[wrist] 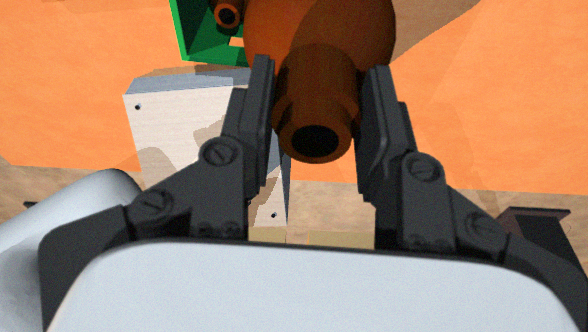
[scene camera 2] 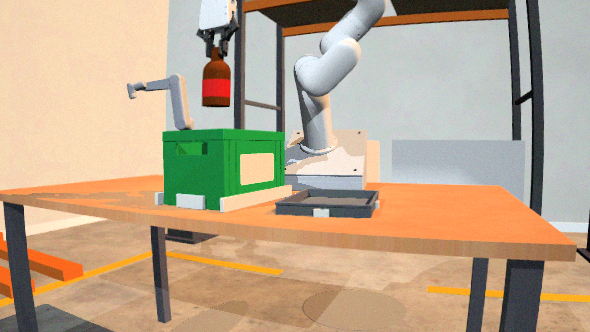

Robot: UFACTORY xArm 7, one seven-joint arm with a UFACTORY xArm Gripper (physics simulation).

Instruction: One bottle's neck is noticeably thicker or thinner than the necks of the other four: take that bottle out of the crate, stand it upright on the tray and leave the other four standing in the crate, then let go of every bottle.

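Frame: origin at the arm's base, x ahead, y left, z up, level; centimetres.
Seen in the pictures: gripper, fingertip midpoint: (wrist: 317, 90) (scene camera 2: 216, 56); arm's base at its link origin: (scene camera 2: 319, 144).
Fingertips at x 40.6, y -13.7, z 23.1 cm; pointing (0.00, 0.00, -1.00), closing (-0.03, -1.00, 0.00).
Offsets run from my fingertips to a thing's top centre. "spot": to the spot under its first point. Level surfaces: height alone.
My gripper (scene camera 2: 216, 50) (wrist: 317, 90) is shut on the neck of a brown bottle @(dx -0.4, dy -0.1, dz +2.5 cm) (scene camera 2: 216, 89) (wrist: 320, 65) with a red label. The bottle hangs upright, high above the green crate @(dx +0.3, dy +3.7, dz -19.8 cm) (scene camera 2: 193, 172) (wrist: 183, 32) and clear of its rim. In the wrist view, the mouth of another brown bottle @(dx -8.2, dy +8.3, dz -21.1 cm) (wrist: 227, 16) shows inside the crate at the top. The crate's inside is hidden in the scene view, and the held bottle covers part of it in the wrist view. The dark grey tray @(spot: dx +12.8, dy +34.0, dz -36.2 cm) (scene camera 2: 325, 211) lies on the table, right of the crate, with no bottle on it.
White and cream strips (scene camera 2: 190, 201) (scene camera 2: 257, 198) stand along the crate's base on the wooden table @(dz -37.4 cm) (scene camera 2: 450, 215). The robot's base (scene camera 2: 325, 167) (wrist: 175, 120) is behind the crate and tray. A small grey jointed arm (scene camera 2: 180, 102) shows behind the crate. Dark shelf posts (scene camera 2: 534, 100) stand at the back.
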